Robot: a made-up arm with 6 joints.
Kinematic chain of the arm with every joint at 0, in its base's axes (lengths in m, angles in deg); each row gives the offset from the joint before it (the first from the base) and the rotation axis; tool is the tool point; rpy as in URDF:
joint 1: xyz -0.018 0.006 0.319 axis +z
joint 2: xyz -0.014 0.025 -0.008 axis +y
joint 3: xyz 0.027 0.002 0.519 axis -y
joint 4: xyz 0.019 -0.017 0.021 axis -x
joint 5: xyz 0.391 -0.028 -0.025 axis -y
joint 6: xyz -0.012 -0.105 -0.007 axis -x
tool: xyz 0.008 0.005 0.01 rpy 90 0 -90
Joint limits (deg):
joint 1: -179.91..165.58
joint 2: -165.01..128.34
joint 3: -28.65..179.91
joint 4: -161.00..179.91
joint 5: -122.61..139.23
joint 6: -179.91..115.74
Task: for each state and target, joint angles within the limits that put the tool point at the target. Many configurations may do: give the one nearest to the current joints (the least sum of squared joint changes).
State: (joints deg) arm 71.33 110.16 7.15 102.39 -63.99 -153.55
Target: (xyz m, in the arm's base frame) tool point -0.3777 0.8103 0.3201
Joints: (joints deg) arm 112.21 68.91 25.54 108.41 -64.54 -153.37
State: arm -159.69 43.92 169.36 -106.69 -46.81 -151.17
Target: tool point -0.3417 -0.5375 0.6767
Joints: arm -129.73 89.76 176.09 -115.00 -46.78 -152.31
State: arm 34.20 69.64 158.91 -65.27 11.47 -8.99
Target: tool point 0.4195 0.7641 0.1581
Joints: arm 60.81 111.25 134.54 -70.56 11.66 -9.36
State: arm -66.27 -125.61 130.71 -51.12 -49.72 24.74
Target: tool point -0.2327 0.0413 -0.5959
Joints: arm -27.82 -164.21 113.16 -41.77 -51.77 19.15
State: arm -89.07 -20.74 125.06 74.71 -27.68 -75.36
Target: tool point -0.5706 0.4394 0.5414
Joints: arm -43.00 -38.20 148.72 70.05 -27.45 -76.29
